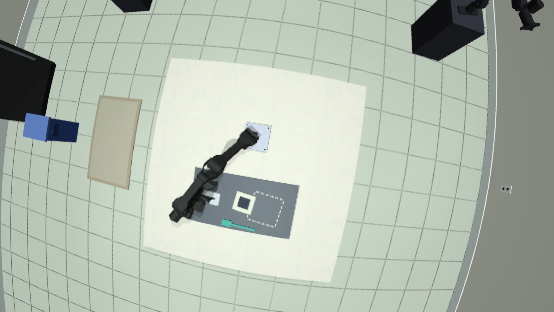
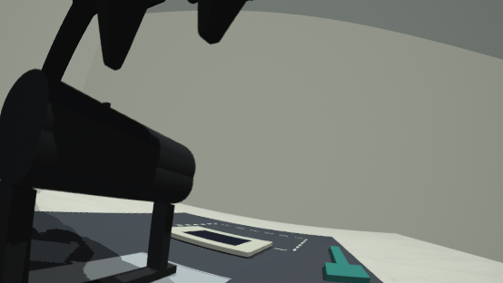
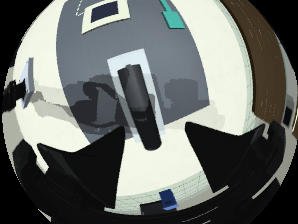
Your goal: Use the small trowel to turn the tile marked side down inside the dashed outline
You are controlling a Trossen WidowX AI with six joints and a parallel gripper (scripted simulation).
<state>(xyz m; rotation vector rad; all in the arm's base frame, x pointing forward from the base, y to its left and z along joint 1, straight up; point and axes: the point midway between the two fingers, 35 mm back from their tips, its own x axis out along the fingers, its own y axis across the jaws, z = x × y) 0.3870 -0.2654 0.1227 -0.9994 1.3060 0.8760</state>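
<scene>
The dark mat lies 25 cm to the left of my gripper tip, 14 cm below it and 1 cm ahead of it. Also, from my gripper tip: teal trowel (22 cm to the left, 15 cm ahead, 12 cm below); then tile (26 cm to the left, 11 cm below).
</scene>
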